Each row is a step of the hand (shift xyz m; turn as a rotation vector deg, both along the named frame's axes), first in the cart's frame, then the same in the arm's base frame.
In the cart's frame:
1: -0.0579 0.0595 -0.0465 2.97 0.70 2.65
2: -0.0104 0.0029 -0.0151 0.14 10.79 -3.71
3: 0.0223 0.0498 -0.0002 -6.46 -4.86 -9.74
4: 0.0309 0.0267 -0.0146 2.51 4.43 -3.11
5: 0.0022 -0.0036 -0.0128 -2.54 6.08 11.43
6: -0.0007 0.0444 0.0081 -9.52 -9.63 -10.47
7: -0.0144 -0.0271 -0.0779 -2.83 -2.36 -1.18
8: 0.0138 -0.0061 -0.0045 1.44 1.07 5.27
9: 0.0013 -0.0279 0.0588 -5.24 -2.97 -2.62
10: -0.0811 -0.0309 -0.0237 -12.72 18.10 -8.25
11: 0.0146 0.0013 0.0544 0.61 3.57 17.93
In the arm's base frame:
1: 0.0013 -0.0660 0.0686 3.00 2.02 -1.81
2: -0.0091 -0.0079 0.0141 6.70 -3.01 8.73
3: 0.0476 0.0030 0.0265 -11.05 -2.51 5.63
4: 0.0259 0.0216 0.0273 2.94 1.30 5.03
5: -0.0082 0.0055 0.0092 9.30 -6.49 -6.75
6: 0.0384 -0.0177 0.0159 -16.34 -3.52 3.71
7: -0.0646 0.0100 0.0523 -3.53 -1.56 -0.30
8: -0.0015 0.0156 0.0012 3.95 0.02 -3.92
9: 0.0072 0.0007 -0.0647 -5.65 -3.31 0.55
10: -0.0674 -0.0595 0.0018 5.17 -16.61 15.96
11: 0.0331 0.0034 -0.0455 11.72 -3.85 -13.51

